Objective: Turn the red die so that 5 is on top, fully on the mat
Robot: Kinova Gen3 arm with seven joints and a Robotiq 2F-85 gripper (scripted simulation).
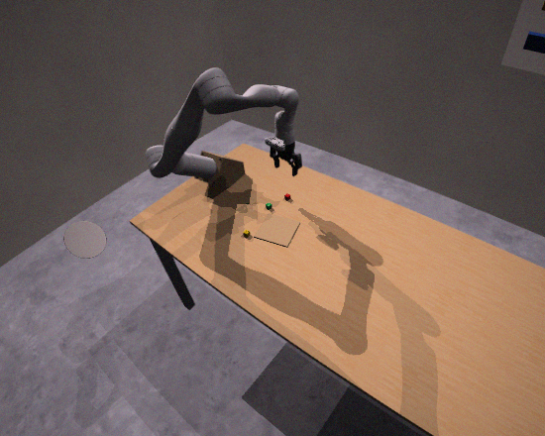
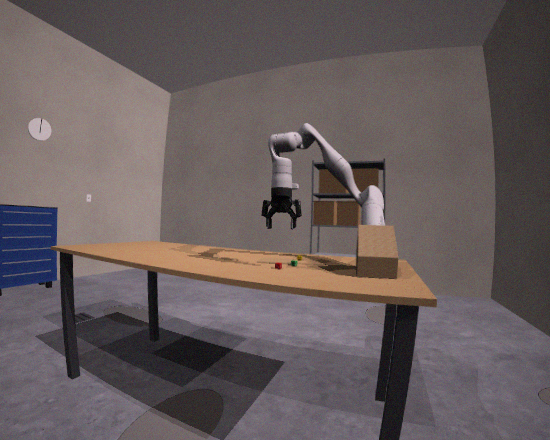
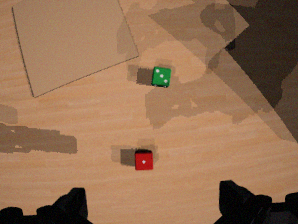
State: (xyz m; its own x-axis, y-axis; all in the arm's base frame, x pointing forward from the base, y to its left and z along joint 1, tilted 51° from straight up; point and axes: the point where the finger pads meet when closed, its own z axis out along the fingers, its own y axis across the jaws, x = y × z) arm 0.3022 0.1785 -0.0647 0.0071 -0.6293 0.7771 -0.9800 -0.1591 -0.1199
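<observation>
My hand is 14 cm above the red die and 1 cm short of it. The rest, counted from my hand: tan mat (17 cm to the right, 15 cm below, 10 cm ahead); then yellow die (27 cm to the right, 14 cm below, 2 cm ahead); then green die (14 cm below, 10 cm to the right, 2 cm behind).
</observation>
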